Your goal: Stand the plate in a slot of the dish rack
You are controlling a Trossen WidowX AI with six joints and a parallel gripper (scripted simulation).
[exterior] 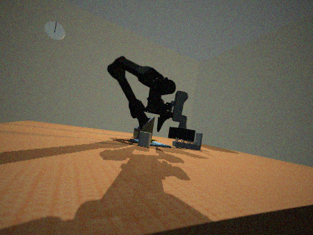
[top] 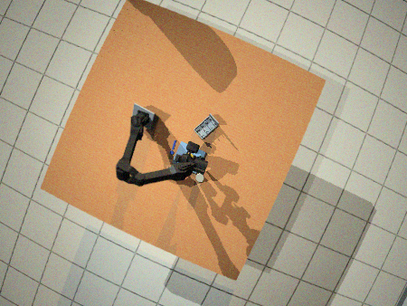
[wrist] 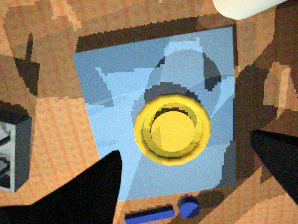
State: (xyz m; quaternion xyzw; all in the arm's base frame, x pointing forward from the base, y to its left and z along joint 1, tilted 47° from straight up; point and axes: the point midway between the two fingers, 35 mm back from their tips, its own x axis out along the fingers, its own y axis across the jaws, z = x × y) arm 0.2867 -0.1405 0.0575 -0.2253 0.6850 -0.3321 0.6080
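My gripper tip is now 4 cm above the yellow plate. Also, from my gripper tip: white cup (9 cm ahead, 7 cm to the right, 3 cm below); blue spoon (10 cm behind, 3 cm to the left, 5 cm below); light blue mat (1 cm to the left, 5 cm below).
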